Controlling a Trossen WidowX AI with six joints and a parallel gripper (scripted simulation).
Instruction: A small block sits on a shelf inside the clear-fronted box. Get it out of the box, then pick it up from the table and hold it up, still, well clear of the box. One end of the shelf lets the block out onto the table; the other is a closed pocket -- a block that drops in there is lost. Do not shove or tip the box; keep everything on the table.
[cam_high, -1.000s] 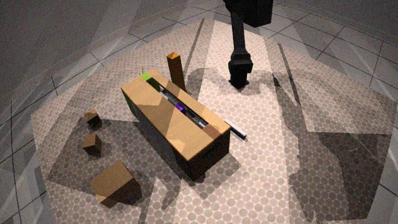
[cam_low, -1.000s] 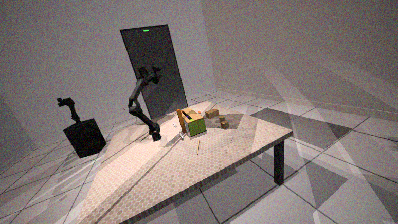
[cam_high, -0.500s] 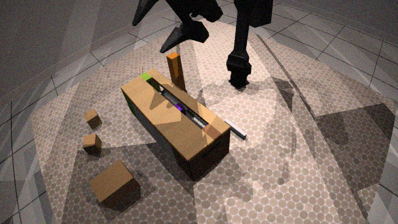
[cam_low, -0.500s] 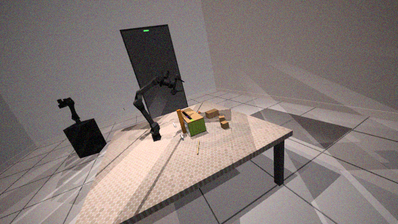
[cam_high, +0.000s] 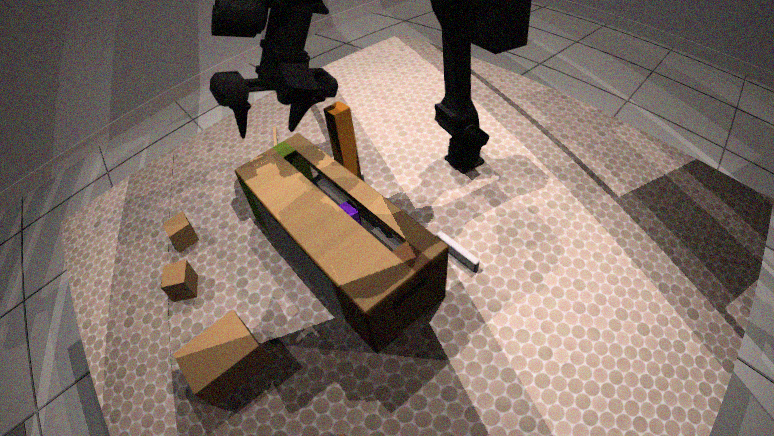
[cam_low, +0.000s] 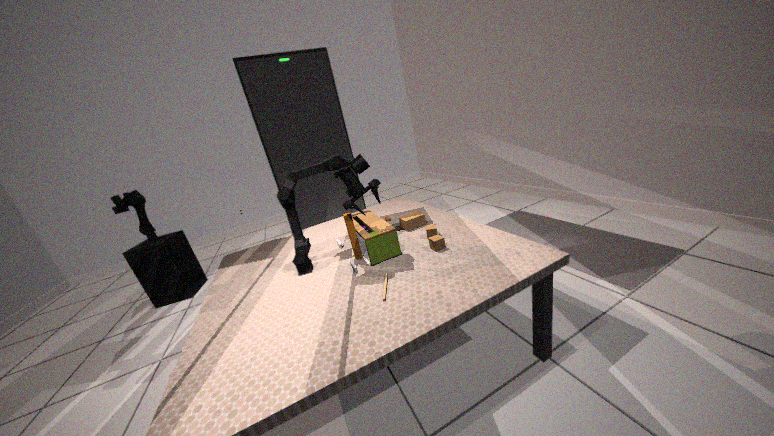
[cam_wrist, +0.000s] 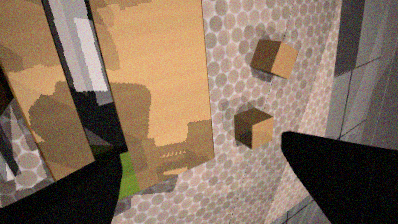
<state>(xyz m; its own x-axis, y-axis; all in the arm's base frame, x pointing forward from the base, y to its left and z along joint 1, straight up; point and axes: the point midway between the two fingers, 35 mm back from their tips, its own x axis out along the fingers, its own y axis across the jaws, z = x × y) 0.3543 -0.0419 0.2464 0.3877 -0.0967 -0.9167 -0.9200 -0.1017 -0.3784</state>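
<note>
My gripper tip is 150 mm above the box, 100 mm to the right of it and 70 mm past it. Round my gripper tip: thin stick: 280 mm to the right, 210 mm below, 50 mm behind; purple block: 130 mm below, 120 mm to the left, 60 mm behind.
</note>
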